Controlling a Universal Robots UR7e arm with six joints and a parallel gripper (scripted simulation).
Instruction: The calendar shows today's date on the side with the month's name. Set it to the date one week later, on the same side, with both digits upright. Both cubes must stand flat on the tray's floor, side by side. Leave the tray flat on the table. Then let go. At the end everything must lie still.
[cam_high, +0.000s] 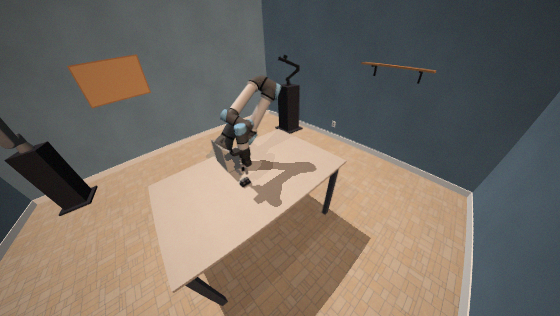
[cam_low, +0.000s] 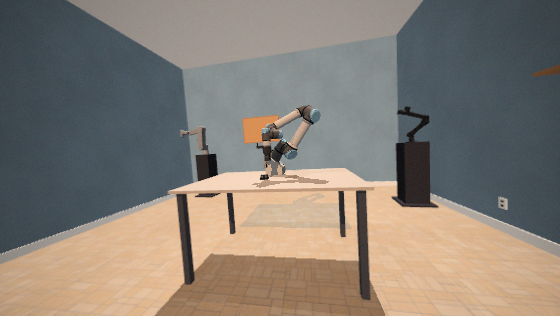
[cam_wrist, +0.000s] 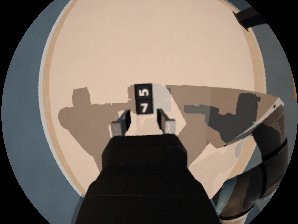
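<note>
Now: hand 3 cm to the left of the dark calendar cube and 9 cm above it. The rest, counted from my hand: calendar tray 2 cm to the right, 11 cm below.
</note>
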